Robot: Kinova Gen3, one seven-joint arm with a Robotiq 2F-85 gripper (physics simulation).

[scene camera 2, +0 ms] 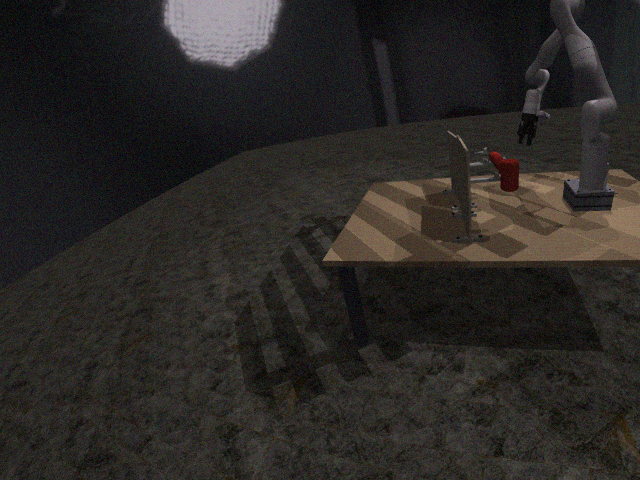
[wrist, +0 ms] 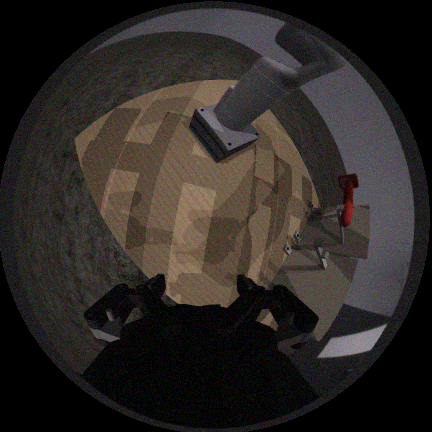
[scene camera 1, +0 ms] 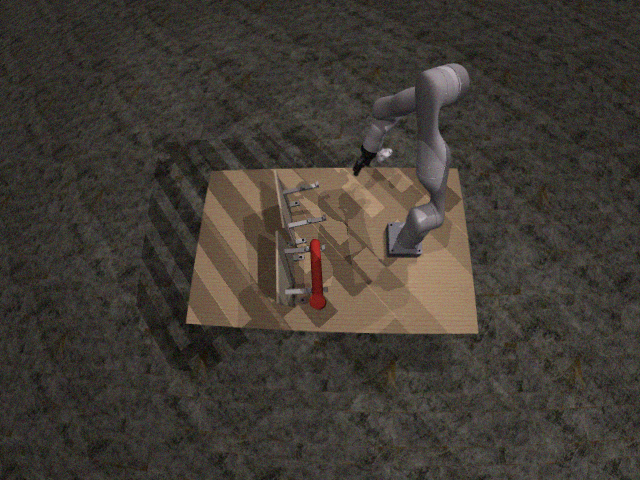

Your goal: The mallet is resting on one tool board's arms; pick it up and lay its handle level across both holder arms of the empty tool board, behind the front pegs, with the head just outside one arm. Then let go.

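Frame: origin at the arm's base, x left, y back, z up, level; centimetres.
Where they show: gripper, between the fingertips: point(scene camera 2: 524, 145) point(wrist: 200, 282) point(scene camera 1: 361, 169); arm's base, origin of its link: point(scene camera 2: 591, 185) point(wrist: 230, 118) point(scene camera 1: 407, 238).
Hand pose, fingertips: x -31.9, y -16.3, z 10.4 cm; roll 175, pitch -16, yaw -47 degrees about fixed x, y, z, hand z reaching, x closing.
Observation:
Each offset is from my fingertips to the centre of the thing. Level surfaces: height alone.
The red mallet @[dx +44.2, dy -25.0, dz +5.5 cm] point(scene camera 1: 316, 273) point(scene camera 2: 509, 175) point(wrist: 348, 200) rests across the two arms of the near tool board @[dx +41.7, dy -32.2, dz -1.9 cm] point(scene camera 1: 278, 268) point(scene camera 2: 461, 191) point(wrist: 357, 230). Its head is at the near end, just outside the near arm. The empty tool board @[dx +13.2, dy -30.2, dz -3.6 cm] point(scene camera 1: 282, 201) point(wrist: 320, 295) stands behind it, turned at a slight angle, with its two holder arms point(scene camera 1: 302, 189) point(scene camera 1: 307, 223) bare. My gripper point(scene camera 1: 356, 172) point(scene camera 2: 526, 142) point(wrist: 200, 282) is open and empty. It hangs high near the table's far edge, apart from the mallet and to the right of the empty board in the first scene view.
The robot base point(scene camera 1: 393, 245) point(scene camera 2: 588, 198) point(wrist: 212, 137) is bolted on the right part of the wooden table @[dz -18.4 cm] point(scene camera 1: 439, 310) point(scene camera 2: 382, 242). The two boards stand close together, and the mallet handle's far end comes near the empty board's nearer arm. Striped shadows cross the table.

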